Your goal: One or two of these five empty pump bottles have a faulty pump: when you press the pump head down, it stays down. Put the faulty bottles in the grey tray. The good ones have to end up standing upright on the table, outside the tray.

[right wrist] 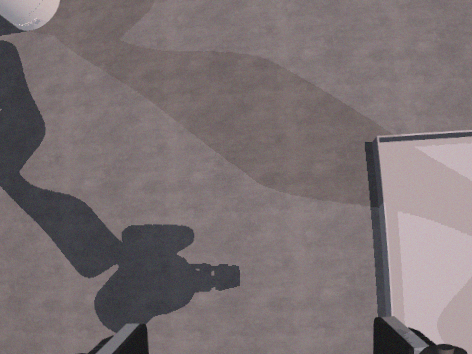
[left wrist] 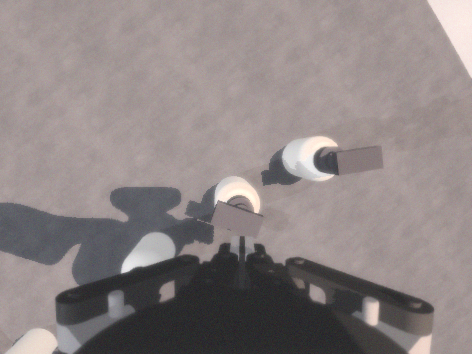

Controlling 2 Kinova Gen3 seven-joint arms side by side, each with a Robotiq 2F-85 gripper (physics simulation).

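Frame: origin at the left arm's base, x back, y right, z up, level; centimetres.
Seen in the pictures: left gripper, fingertip midpoint: [left wrist: 241,250]; right gripper, fingertip midpoint: [right wrist: 260,347]; right arm's base, origin of the base link: [right wrist: 34,4].
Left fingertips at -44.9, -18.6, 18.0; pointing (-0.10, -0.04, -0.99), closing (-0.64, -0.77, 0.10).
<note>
A point is followed by its place in that frame, as x, y, z.
A white pump bottle [left wrist: 231,187] {-42.7, -20.2, 7.6} with a grey-brown pump head [left wrist: 237,219] {-44.1, -19.2, 14.0} stands in front of my left gripper [left wrist: 241,250] {-44.9, -18.6, 18.0}. That gripper is shut and empty, its tips beside the head in the picture; the height between them is unclear. A second white bottle [left wrist: 301,157] {-44.9, -28.0, 7.4} with a black collar and a grey-brown head [left wrist: 360,160] {-46.8, -30.2, 14.0} stands farther right. A third white bottle [left wrist: 151,249] {-42.7, -8.8, 6.1} is partly hidden behind the left gripper. Another white body [left wrist: 34,342] {-43.0, 13.4, 2.5} shows at the lower left corner. My right gripper [right wrist: 261,332] {-42.8, 53.5, 35.1} is open and empty, left of and partly over the grey tray [right wrist: 430,260] {-43.4, 35.6, 0.2}.
Part of a white rounded body [right wrist: 34,11] {-3.5, 84.9, 3.5} shows at the top left corner of the right wrist view. A pale surface [left wrist: 457,30] cuts the upper right corner of the left wrist view; I cannot tell what it is. Dark arm shadows fall on the table [right wrist: 280,240] {-39.0, 53.4, 0.0} [left wrist: 150,90] {-27.4, -19.7, 0.0}.
</note>
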